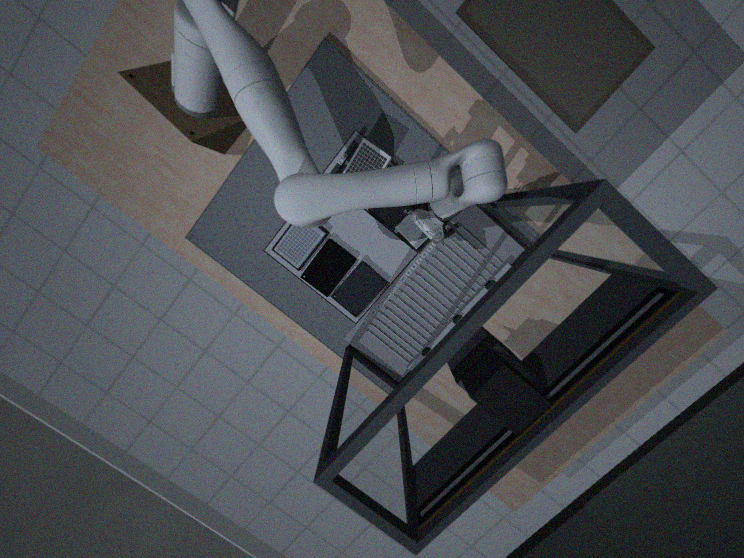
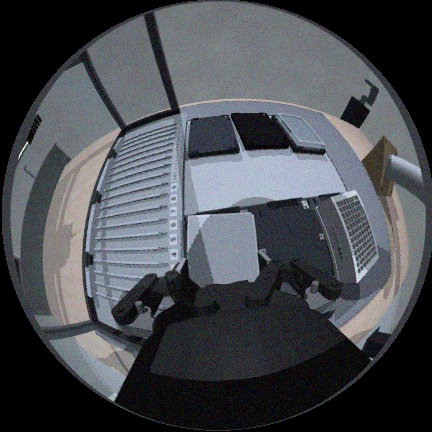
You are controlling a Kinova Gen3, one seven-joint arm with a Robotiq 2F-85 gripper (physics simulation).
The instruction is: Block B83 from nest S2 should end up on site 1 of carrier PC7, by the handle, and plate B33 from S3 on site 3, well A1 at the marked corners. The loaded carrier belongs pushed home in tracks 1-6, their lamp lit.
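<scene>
The gripper (image 1: 427, 224) (image 2: 223, 259) is shut on a light-grey flat-topped plate (image 1: 410, 229) (image 2: 225, 240), taken to be plate B33; no label or well A1 can be read on it. It holds the plate level, low over the track-side end of the dark carrier (image 2: 290, 232); contact with a site cannot be told. A tall block with a pale well grid (image 1: 367, 157) (image 2: 356, 232), apparently block B83, stands at the carrier's opposite end. The slatted track deck (image 1: 420, 300) (image 2: 135, 210) lies beside the held plate. Low track numbers are partly hidden by the gripper. No lit lamp can be made out.
A dark slab (image 1: 360, 288) (image 2: 212, 135), a black slab (image 1: 329, 266) (image 2: 260, 131) and a pale well plate (image 1: 299, 245) (image 2: 300, 129) sit in a row across the pale tray (image 2: 260, 175). A dark frame (image 1: 510, 282) (image 2: 161, 60) rises over the deck's outer side.
</scene>
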